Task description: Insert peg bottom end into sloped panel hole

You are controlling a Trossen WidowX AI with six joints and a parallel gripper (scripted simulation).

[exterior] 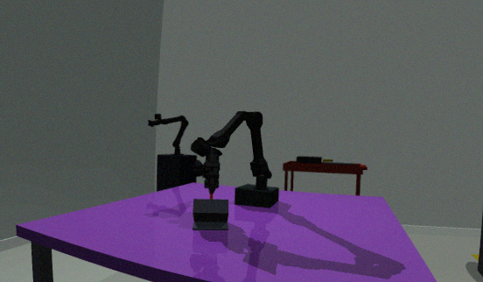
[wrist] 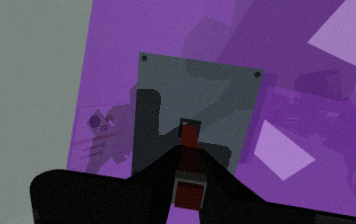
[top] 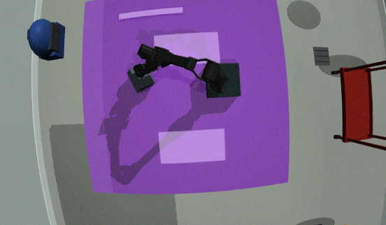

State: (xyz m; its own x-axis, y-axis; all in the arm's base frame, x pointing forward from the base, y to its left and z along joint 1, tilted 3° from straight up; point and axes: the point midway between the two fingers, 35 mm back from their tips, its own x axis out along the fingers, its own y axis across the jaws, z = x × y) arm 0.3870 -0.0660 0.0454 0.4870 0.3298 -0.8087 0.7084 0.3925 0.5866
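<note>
The sloped panel is 4 cm ahead of my gripper tip, 2 cm to the left of it and 6 cm below it. From my gripper tip the other things lie so: red peg: 1 cm behind, 1 cm above.
</note>
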